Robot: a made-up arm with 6 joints.
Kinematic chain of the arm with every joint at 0, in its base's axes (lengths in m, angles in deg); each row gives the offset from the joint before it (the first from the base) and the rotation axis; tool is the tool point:
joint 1: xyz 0 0 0.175 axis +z
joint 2: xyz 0 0.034 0 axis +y
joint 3: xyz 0 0 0.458 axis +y
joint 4: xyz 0 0 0.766 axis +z
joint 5: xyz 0 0 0 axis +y
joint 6: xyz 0 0 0.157 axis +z
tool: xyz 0 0 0
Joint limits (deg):
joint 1: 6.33..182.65
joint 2: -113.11..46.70
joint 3: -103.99..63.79
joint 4: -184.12..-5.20
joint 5: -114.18..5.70
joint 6: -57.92..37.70
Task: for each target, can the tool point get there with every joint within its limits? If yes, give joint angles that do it. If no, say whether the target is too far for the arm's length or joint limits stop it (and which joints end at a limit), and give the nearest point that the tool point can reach.
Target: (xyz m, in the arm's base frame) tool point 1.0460 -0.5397 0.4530
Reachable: yes | joints 158.66 -94.46 18.58 -145.88 -88.90 21.00
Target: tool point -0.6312 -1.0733 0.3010
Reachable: yes | joints 68.15 -80.44 -8.47 -102.98 -84.77 -13.52
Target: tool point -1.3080 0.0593 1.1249
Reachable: no: too far | nearest point -1.1060 0.0501 0.9931 | short by 0.241 m
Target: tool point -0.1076 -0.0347 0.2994
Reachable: no: joint limits stop it (at a limit: joint 3, joint 4, joint 5) | nearest point -0.4258 -0.1373 0.6673 | short by 0.497 m
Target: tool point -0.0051 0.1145 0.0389
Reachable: no: joint limits stop it (at a limit: joint 2, joint 3, joint 4, joint 5) | nearest point -0.0056 0.1248 -0.4784 | short by 0.517 m
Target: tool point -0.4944 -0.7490 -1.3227
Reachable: no: too far | nearest point -0.4050 -0.6136 -0.8730 | short by 0.478 m
